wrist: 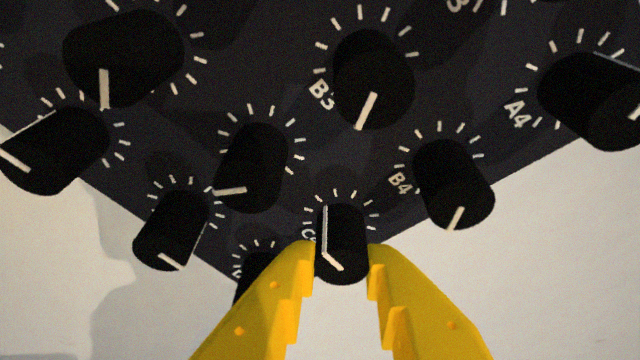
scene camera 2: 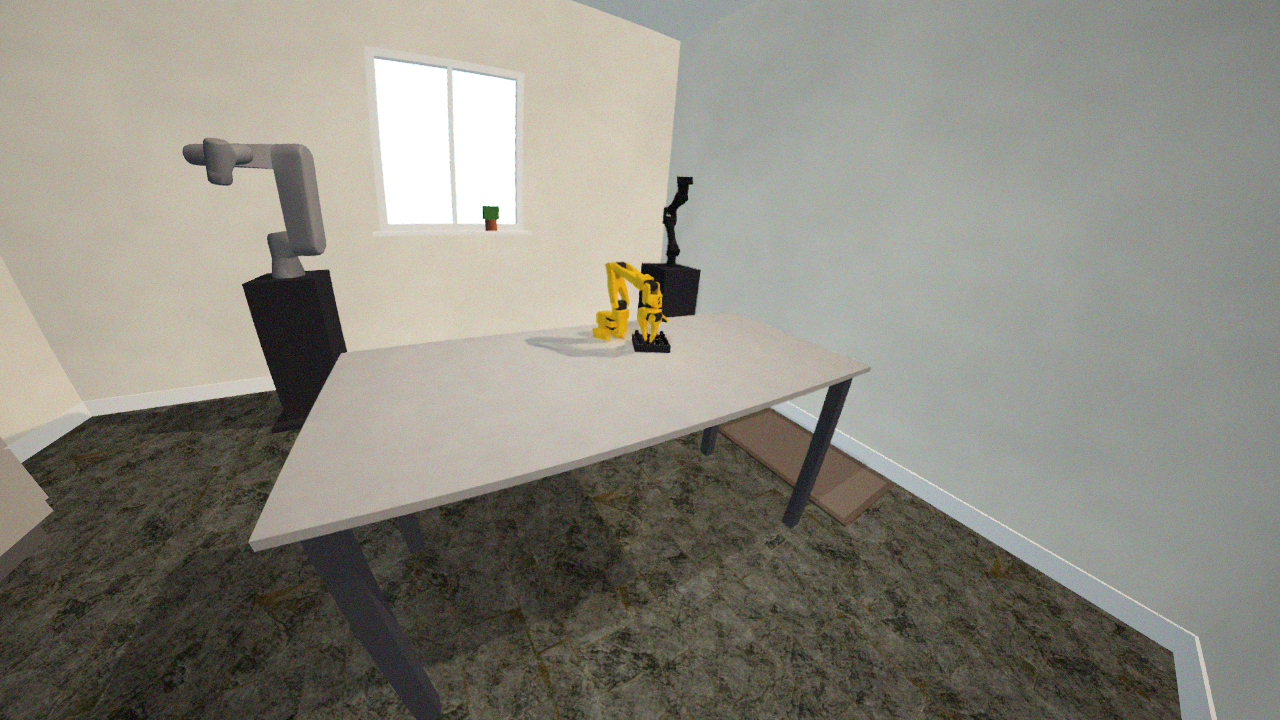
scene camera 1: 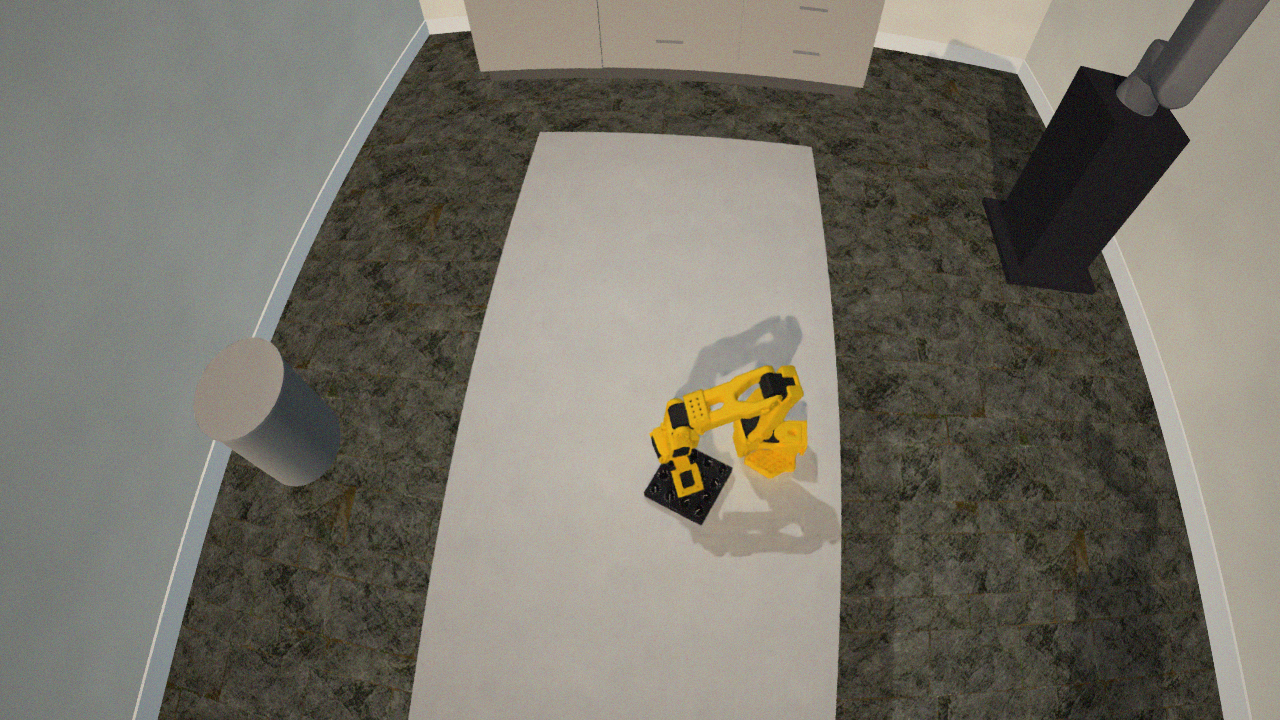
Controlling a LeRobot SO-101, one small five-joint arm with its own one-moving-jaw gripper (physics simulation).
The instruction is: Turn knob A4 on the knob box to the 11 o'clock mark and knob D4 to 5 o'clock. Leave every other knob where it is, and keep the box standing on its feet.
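Places are measured from the arm's base along level axes (x left, y back, z up), in millimetres.
Pixels of known places: hand, its tool point: (wrist: 314, 261) (scene camera 2: 646, 339); arm's base, origin of its link: (scene camera 2: 611, 337) (scene camera 1: 759, 447).
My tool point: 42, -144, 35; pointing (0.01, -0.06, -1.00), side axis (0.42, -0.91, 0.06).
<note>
For each thing: its top centre in the pictures, then the offset to it from my tool point, as dx, dy, dz. Level surfaces: height alone.
- black knob box, centre of its top: (wrist: 240, 80) (scene camera 1: 689, 477) (scene camera 2: 651, 334) +33, +26, +3
- Knob D4, centre of its top: (wrist: 254, 313) -20, +7, +3
- knob C4, centre of its top: (wrist: 341, 268) +4, -5, +3
- Knob B4, centre of its top: (wrist: 461, 206) +28, -16, +3
- Knob B3, centre of its top: (wrist: 374, 92) +39, +8, +3
- unlabelled-looking knob, centre of its top: (wrist: 246, 188) +15, +20, +3
- pale table, height of its surface: dz -35
The black knob box (scene camera 1: 673, 505) (scene camera 2: 651, 348) (wrist: 450, 85) stands on the table, its knobs facing up. In the wrist view, knob A4 (wrist: 575, 95) is at the upper right, with its pointer at the picture's right edge. Knob D4 (wrist: 254, 265) is at the bottom, mostly hidden behind the left jaw; its pointer does not show. My gripper (wrist: 341, 248) (scene camera 2: 650, 339) is shut on knob C4 (wrist: 342, 235), one jaw pressing each side. The C4 label is partly covered by the jaw. C4's white pointer line shows on its top and side.
Knob B4 (wrist: 452, 185) stands between A4 and C4. Knob B3 (wrist: 375, 77) is above it, and an unlabelled-looking knob (wrist: 252, 165) is left of C4. The yellow arm's base (scene camera 1: 771, 452) stands beside the box on the pale table (scene camera 1: 590, 591) (scene camera 2: 501, 402).
</note>
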